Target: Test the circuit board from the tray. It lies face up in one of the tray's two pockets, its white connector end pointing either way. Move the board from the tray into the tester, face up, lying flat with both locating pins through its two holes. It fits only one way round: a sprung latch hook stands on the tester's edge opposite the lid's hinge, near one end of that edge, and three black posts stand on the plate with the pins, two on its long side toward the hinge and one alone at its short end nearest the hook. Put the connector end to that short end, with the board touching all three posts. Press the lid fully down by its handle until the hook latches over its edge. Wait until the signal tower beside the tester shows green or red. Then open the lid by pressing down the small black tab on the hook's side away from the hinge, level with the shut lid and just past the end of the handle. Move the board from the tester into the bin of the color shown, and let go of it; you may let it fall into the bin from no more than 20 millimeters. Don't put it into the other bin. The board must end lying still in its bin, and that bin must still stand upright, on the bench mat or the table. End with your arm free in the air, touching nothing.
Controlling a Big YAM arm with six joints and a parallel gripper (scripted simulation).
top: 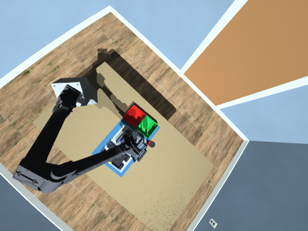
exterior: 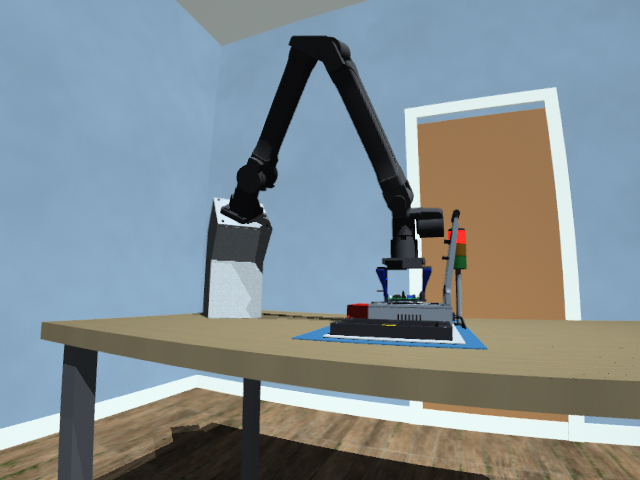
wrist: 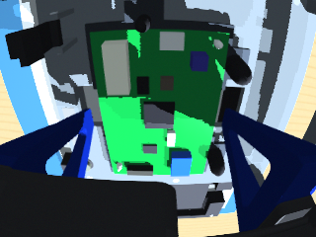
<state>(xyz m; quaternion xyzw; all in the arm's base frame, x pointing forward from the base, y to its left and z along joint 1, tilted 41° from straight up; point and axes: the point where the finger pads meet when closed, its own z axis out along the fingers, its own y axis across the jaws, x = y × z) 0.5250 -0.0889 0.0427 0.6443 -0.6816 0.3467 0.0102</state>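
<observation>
Now: the green circuit board right at my hand. Also, from my hand: black latch hook 70 mm to the left, 50 mm behind, 10 mm above; then tester plate 10 mm to the left, 10 mm below, 10 mm ahead; then tester lid 110 mm ahead, 110 mm above, 20 mm to the right.
</observation>
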